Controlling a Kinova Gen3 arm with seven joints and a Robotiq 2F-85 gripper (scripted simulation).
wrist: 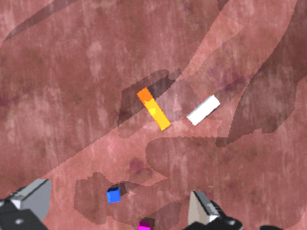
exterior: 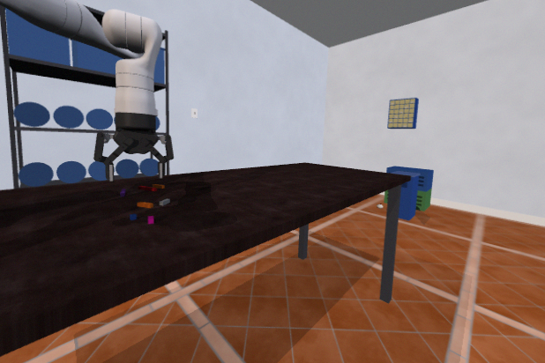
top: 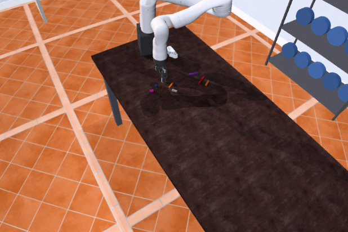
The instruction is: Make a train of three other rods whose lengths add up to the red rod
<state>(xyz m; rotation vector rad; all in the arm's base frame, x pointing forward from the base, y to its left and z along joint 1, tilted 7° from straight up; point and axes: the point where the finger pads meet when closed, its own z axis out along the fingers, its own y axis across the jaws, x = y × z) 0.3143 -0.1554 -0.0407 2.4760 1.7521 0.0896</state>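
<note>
Right now my hand is 20 mm past the blue rod, 20 mm to the left of it and 80 mm above it. Also, from my hand: purple rod 50 mm ahead, 220 mm to the left, 80 mm below; then grey rod 80 mm ahead, 40 mm to the left, 80 mm below; then magenta rod 60 mm to the right, 80 mm below.
</note>
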